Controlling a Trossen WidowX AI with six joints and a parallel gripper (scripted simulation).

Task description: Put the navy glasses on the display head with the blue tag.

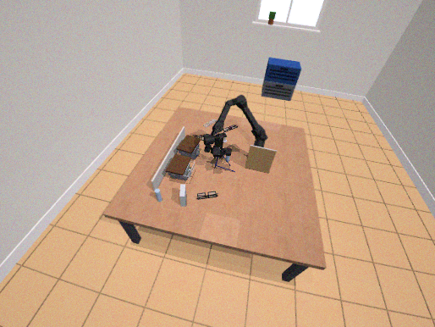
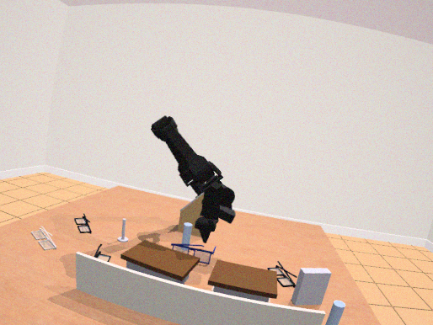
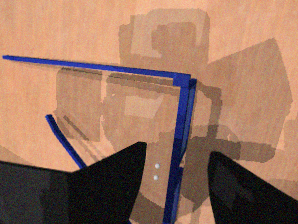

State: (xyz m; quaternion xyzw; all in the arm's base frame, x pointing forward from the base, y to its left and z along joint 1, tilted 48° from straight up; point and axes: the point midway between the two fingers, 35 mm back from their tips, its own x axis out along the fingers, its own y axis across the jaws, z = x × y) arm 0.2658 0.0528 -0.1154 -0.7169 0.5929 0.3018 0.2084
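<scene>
Now: gripper tip 31 cm to the left of the post, 6 cm above it and 4 cm short of it. Round my gripper tip: white panel (34 cm ahead, 9 cm to the left, 2 cm below); then white box (37 cm to the left, 9 cm ahead, 2 cm below).
</scene>
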